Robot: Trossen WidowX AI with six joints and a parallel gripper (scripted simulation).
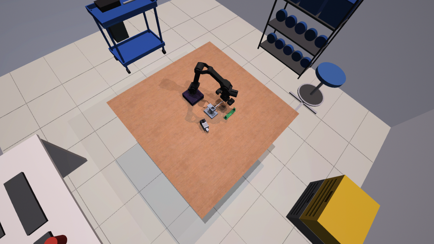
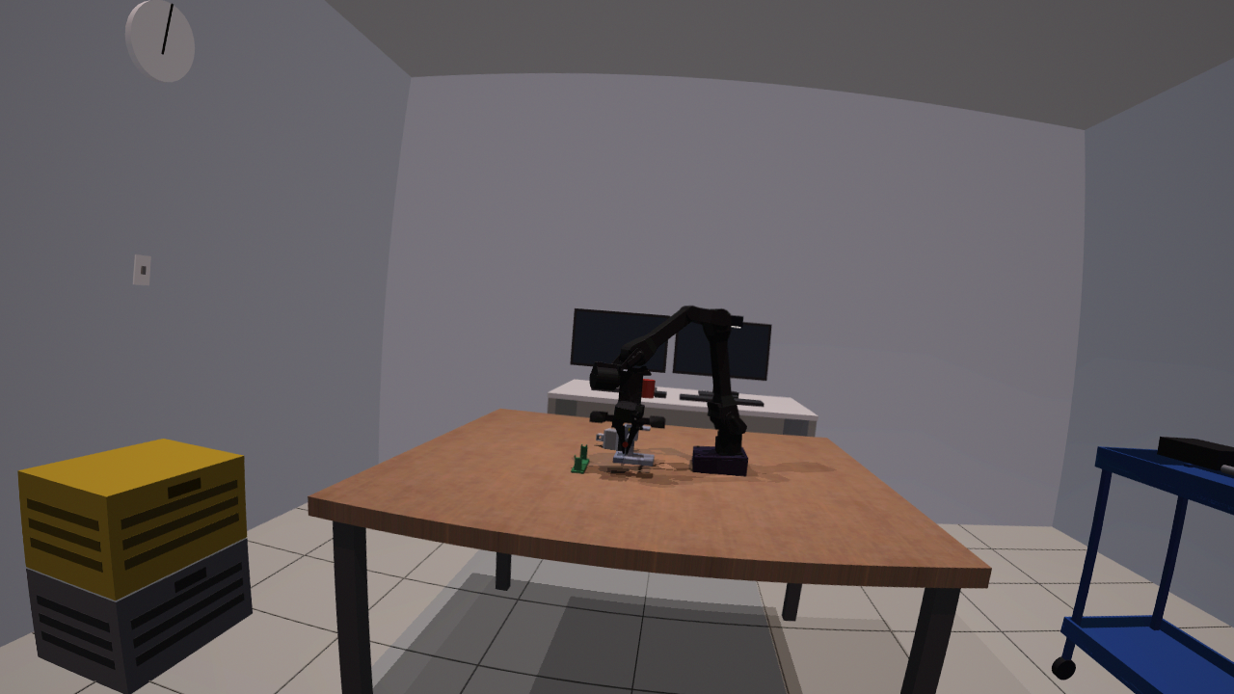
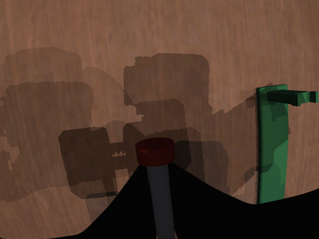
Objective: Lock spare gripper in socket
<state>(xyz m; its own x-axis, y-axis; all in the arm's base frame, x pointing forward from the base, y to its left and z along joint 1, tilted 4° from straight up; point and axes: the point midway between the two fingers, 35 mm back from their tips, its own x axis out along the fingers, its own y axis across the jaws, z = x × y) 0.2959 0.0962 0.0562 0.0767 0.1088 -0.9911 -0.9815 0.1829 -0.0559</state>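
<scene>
My gripper tip is now 11 cm short of the green pin cradle, 6 cm to the left of it and 3 cm above it. The rest, counted from my gripper tip: spare gripper 31 cm to the right, 3 cm below; grey mount 15 cm to the right, 4 cm behind.
</scene>
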